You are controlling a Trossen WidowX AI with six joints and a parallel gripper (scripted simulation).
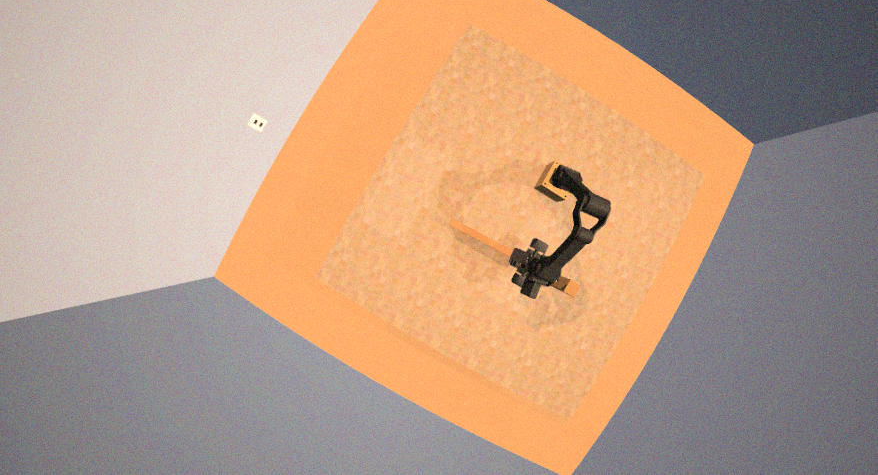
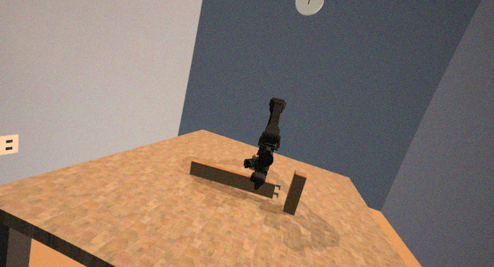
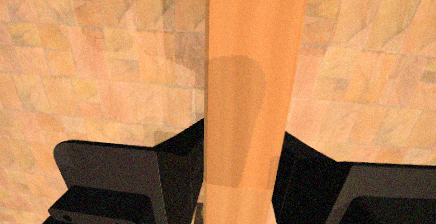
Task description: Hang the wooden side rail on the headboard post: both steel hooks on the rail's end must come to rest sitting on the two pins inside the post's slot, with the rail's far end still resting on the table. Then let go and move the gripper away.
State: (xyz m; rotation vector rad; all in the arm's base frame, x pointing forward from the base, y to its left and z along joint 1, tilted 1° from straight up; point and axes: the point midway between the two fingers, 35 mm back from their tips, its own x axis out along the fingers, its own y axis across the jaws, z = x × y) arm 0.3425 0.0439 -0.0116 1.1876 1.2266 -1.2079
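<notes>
Right now the headboard post is 160 mm to the left of my gripper tip, 50 mm above it and 10 mm ahead of it.
</notes>
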